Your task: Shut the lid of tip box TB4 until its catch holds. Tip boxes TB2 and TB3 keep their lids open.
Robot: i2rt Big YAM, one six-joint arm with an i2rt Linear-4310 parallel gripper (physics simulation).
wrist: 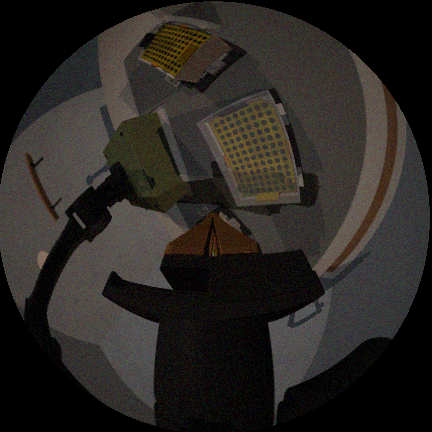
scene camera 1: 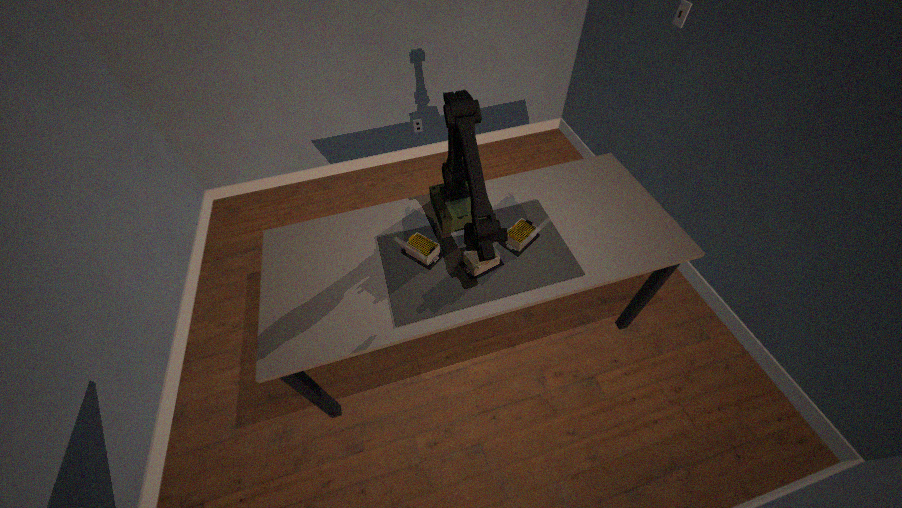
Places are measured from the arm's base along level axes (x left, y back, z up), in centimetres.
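Pixels of known places: gripper, fingertip midpoint: [wrist: 212, 216] [scene camera 1: 468, 241]; arm's base at its link origin: [wrist: 123, 180] [scene camera 1: 454, 193].
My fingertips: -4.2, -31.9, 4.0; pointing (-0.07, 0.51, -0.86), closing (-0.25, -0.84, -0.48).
Note:
Ahead of a thing's pixels: the offset from my fingertips to its middle, as dx, dy, dz. Level surfaces: height alone.
My gripper [scene camera 1: 486, 256] [wrist: 212, 216] is shut and empty. Its orange fingertips are beside the middle tip box in the wrist view and appear close above it in the scene view. The middle tip box @(+4.2, -2.1, -8.8) [scene camera 1: 482, 262] [wrist: 257, 145] has a milky see-through lid lying over its yellow rack; I cannot tell whether its catch holds. The right tip box @(+24.7, +3.9, -6.2) [scene camera 1: 522, 234] [wrist: 175, 47] and the left tip box @(-17.1, +9.7, -6.2) [scene camera 1: 422, 248] show yellow racks with their clear lids tilted open. The left box is mostly hidden behind the fingers in the wrist view. The box labels are unreadable.
The three boxes stand on a dark grey mat @(dz -12.6) [scene camera 1: 403, 306] on the pale table @(dz -12.9) [scene camera 1: 631, 214]. The green robot base [scene camera 1: 451, 214] [wrist: 145, 157] stands behind the boxes. The arm [scene camera 1: 470, 157] reaches over from it, and its shadow falls across the mat.

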